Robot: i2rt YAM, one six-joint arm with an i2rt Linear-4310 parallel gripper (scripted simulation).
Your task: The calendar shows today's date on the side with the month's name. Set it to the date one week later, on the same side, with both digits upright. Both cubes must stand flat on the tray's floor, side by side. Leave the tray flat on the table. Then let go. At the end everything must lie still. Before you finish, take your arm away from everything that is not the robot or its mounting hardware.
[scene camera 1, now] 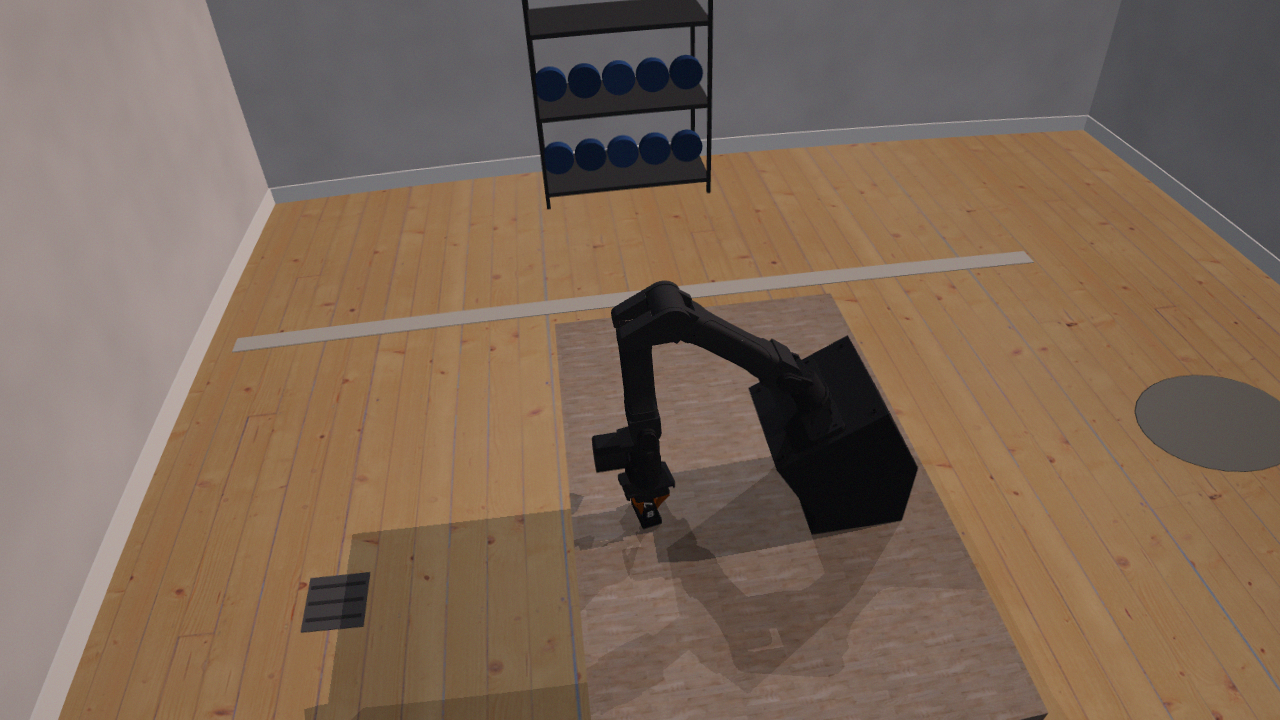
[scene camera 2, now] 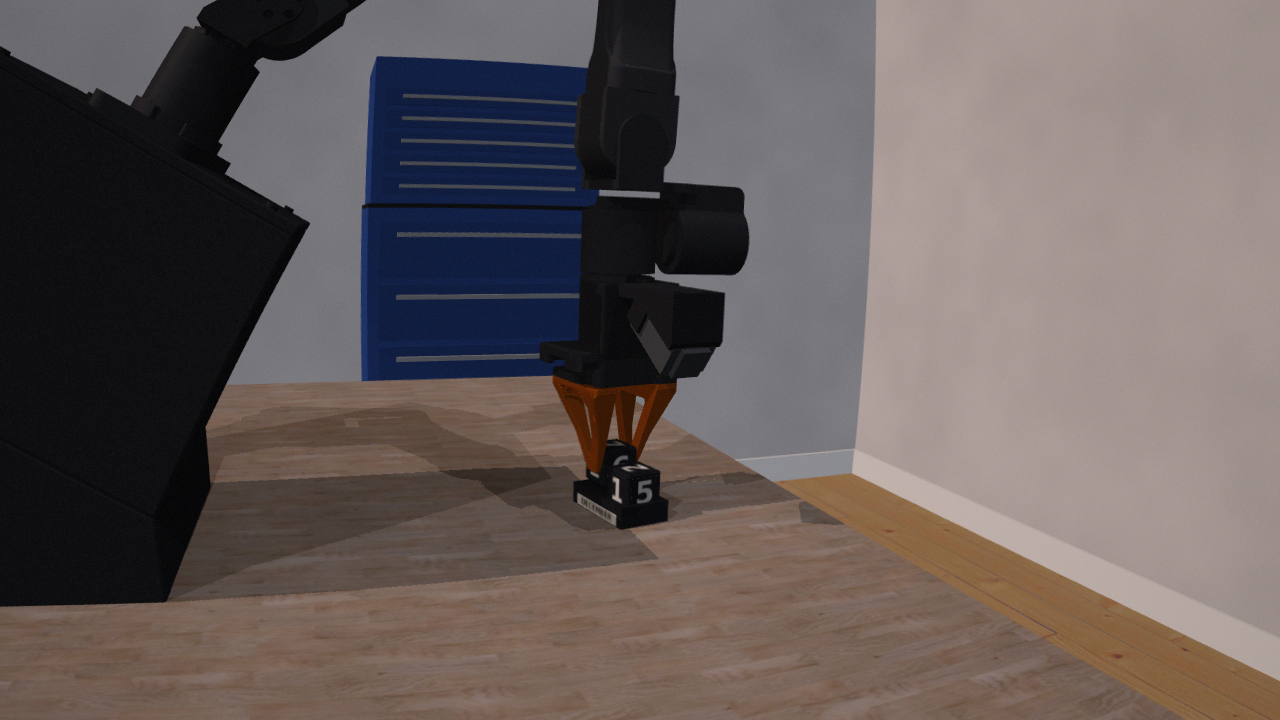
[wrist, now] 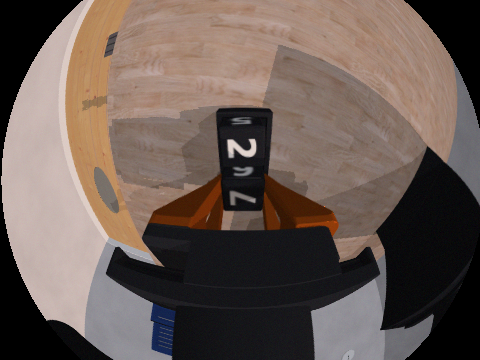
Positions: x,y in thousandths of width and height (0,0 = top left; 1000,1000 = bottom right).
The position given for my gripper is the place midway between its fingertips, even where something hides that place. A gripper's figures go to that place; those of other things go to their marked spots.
My gripper (scene camera 2: 478,652) is 68 cm from the lens. A black calendar tray (scene camera 2: 464,691): 67 cm from the lens.
